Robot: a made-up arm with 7 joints.
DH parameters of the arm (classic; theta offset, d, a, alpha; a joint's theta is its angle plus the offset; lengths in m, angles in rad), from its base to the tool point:
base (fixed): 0.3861 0 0.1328 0
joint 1: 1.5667 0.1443 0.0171 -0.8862
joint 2: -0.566 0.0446 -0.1 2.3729
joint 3: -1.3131 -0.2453 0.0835 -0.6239
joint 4: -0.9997 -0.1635 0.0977 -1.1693
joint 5: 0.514 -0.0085 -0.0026 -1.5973
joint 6: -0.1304 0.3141 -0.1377 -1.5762
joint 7: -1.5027 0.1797 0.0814 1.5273
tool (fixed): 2.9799 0.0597 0 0
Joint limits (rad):
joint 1: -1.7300..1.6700
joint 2: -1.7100..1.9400
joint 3: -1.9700..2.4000
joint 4: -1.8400..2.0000
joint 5: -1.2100..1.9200
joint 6: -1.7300..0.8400
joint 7: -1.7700..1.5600
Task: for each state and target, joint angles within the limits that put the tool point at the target. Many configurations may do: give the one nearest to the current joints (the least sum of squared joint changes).
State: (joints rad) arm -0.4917 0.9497 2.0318 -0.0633 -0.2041 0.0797 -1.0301
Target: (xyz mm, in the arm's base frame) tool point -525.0 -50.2 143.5
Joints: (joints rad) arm -0.8184 0.9490 1.9875 -0.1252 0.1607 0.3584 -1.2096
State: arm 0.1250 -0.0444 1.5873 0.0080 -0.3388 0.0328 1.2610
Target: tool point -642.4 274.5 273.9
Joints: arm 0.3948 -0.5185 2.0293 0.0324 -0.4533 0.0558 1.2639
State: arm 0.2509 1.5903 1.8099 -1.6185 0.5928 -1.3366 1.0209
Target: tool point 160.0 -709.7 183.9
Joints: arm 0.5407 1.9261 1.7155 -1.6212 0.6364 -1.3379 1.1274
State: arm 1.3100 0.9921 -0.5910 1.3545 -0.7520 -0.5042 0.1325
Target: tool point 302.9 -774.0 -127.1
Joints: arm 0.8896 0.4360 -0.0242 1.4233 -0.3920 -0.3712 -0.0617
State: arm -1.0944 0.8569 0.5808 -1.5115 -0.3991 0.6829 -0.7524
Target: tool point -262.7 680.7 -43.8
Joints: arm -1.2846 0.6162 0.8329 -1.2396 -0.1496 0.4762 -0.7228
